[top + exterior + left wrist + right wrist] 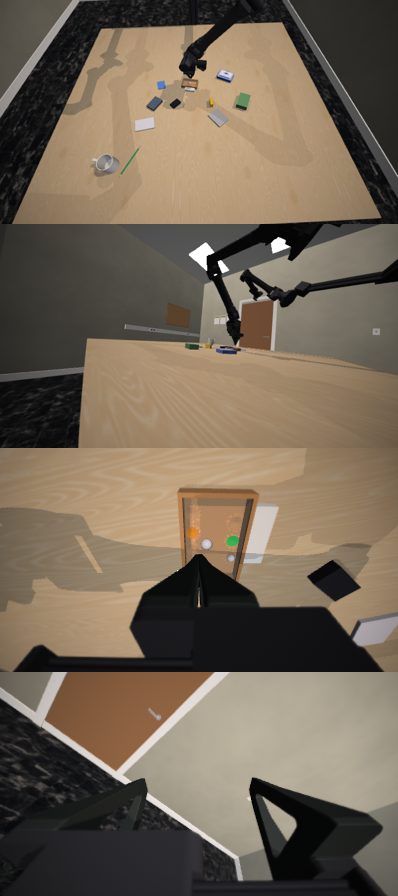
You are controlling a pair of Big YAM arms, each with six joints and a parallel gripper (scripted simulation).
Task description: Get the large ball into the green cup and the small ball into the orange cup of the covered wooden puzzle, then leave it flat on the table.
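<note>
My left gripper is now 10 mm short of the covered wooden puzzle, 10 mm to the left of it and 50 mm above it. Round my left hand: black block 160 mm ahead, 120 mm to the right, 50 mm below; then white block 60 mm ahead, 10 mm to the right, 50 mm below; then yellow block 200 mm ahead, 110 mm to the left, 40 mm below.
</note>
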